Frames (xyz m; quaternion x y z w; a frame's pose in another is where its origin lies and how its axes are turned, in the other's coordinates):
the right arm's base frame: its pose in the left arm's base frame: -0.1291 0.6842 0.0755 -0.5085 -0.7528 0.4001 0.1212
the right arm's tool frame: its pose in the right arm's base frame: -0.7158 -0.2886 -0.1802 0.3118 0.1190 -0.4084 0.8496
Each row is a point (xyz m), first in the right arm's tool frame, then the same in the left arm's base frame.
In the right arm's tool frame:
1: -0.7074 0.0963 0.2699
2: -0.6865 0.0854 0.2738
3: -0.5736 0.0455 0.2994
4: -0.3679 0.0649 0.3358
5: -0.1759 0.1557 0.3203
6: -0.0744 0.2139 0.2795
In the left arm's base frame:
1: 0.1580 -0.4557 0.0485
2: 0.1488 -0.4496 0.0697
3: 0.0893 -0.4086 0.1686
4: -0.0367 -0.2797 0.2759
5: -0.1330 -0.0950 0.3202
6: -0.1590 0.0250 0.3367

